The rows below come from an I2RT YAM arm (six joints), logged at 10 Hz.
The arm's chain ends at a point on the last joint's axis. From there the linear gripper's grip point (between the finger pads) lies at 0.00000 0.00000 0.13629 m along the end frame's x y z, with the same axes.
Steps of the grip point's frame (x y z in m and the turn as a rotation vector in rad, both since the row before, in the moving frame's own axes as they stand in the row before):
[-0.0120 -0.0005 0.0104 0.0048 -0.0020 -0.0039]
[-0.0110 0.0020 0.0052 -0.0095 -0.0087 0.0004]
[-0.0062 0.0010 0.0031 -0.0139 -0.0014 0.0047]
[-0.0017 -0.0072 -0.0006 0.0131 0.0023 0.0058]
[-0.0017 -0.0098 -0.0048 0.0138 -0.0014 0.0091]
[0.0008 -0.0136 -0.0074 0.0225 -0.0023 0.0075]
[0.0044 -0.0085 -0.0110 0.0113 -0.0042 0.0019]
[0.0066 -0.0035 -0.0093 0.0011 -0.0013 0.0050]
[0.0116 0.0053 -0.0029 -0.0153 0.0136 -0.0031]
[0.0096 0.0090 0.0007 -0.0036 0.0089 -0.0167]
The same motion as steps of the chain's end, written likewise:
[-0.0117 0.0002 0.0104 0.0048 -0.0020 -0.0039]
[-0.0098 0.0007 0.0052 -0.0095 -0.0087 0.0004]
[-0.0060 -0.0009 0.0031 -0.0139 -0.0014 0.0047]
[-0.0020 -0.0054 -0.0006 0.0131 0.0023 0.0058]
[-0.0015 -0.0079 -0.0048 0.0138 -0.0014 0.0091]
[0.0011 -0.0105 -0.0074 0.0225 -0.0023 0.0075]
[0.0050 -0.0070 -0.0110 0.0113 -0.0042 0.0019]
[0.0068 -0.0033 -0.0093 0.0011 -0.0013 0.0050]
[0.0097 0.0032 -0.0029 -0.0153 0.0136 -0.0031]
[0.0084 0.0085 0.0007 -0.0036 0.0089 -0.0167]

